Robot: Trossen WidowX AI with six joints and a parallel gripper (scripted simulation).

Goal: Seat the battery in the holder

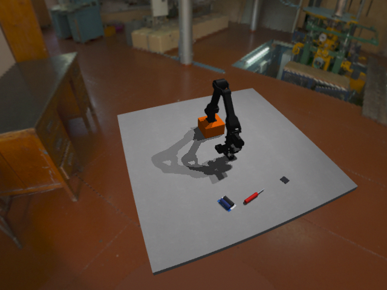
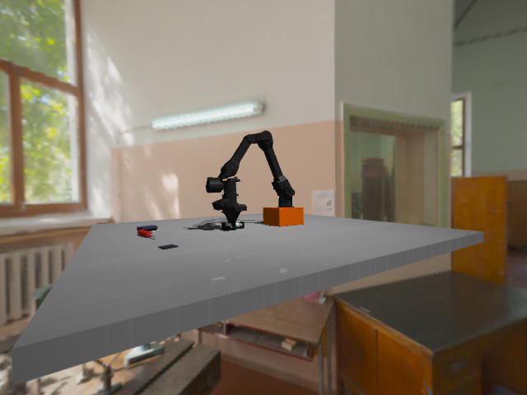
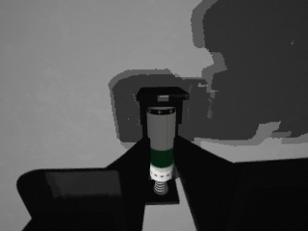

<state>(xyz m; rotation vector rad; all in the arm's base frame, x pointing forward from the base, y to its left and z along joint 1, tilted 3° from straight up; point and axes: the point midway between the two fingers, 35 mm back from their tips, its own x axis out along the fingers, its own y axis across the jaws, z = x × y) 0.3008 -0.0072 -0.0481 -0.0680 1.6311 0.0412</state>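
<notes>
The battery is right at my gripper tip. Also, from my gripper tip: red-handled screwdriver: 34 cm ahead; then dark square cover: 31 cm ahead, 23 cm to the left, 1 cm below.
</notes>
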